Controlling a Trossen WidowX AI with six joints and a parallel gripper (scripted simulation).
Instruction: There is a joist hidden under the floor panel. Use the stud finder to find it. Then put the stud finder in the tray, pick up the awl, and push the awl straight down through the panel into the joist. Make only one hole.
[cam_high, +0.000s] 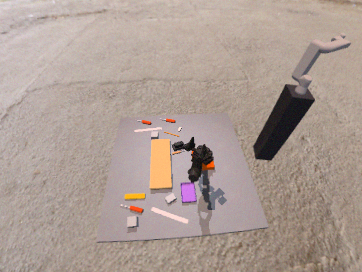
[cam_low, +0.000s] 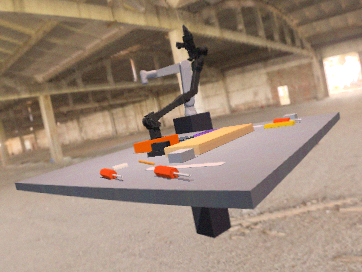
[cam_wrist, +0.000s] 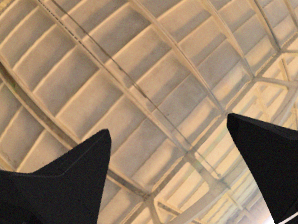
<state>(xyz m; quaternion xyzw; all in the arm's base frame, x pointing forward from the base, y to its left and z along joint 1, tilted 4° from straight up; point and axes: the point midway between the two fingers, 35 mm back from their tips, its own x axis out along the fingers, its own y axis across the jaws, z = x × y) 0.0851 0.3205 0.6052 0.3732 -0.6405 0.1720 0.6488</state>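
The stud finder is 15 cm ahead of my gripper tip, 47 cm to the right of it and 65 cm below it. The rest, counted from my gripper tip: purple tray: 2 cm ahead, 1 cm to the left, 68 cm below; then awl: 15 cm ahead, 39 cm to the right, 68 cm below; then yellow bar: 46 cm ahead, 10 cm to the left, 68 cm below.
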